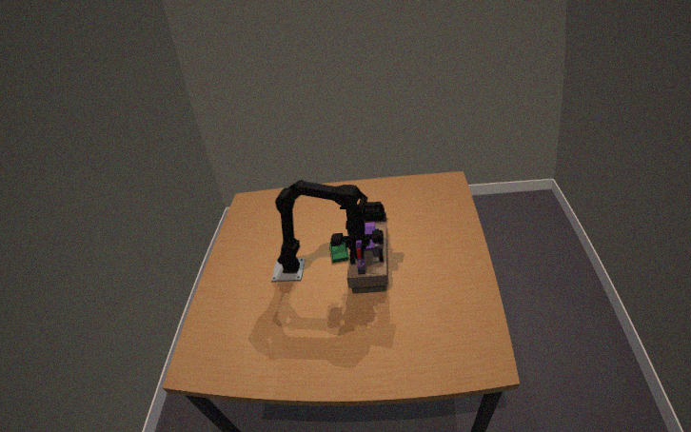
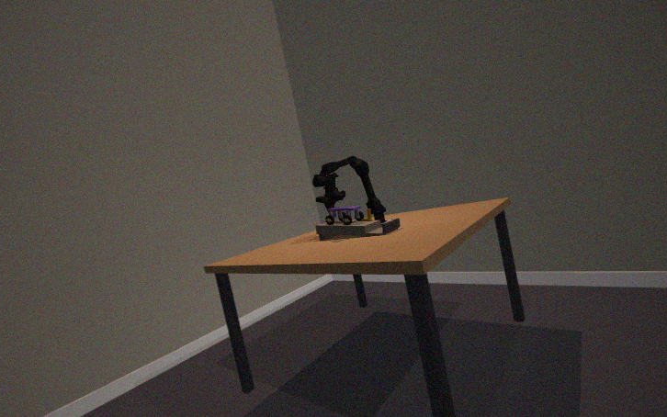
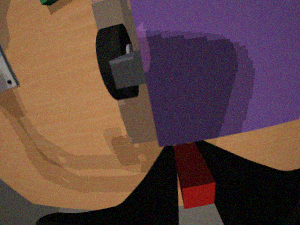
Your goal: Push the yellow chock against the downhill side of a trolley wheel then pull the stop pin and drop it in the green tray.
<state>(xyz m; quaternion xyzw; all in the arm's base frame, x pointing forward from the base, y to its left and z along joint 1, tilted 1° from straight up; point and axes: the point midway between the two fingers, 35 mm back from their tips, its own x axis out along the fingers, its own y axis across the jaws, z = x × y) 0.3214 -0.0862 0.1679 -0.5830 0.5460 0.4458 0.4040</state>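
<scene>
Now: gripper tip 5 cm past the yellow chock, 21 cm to the right of it and 6 cm above it. The rest, counted from my gripper tip: red-headed stop pin: right at my gripper tip; then ramp: 1 cm ahead, 12 cm to the left, 10 cm below; then purple trolley: 1 cm ahead, 11 cm to the left, 3 cm below.
</scene>
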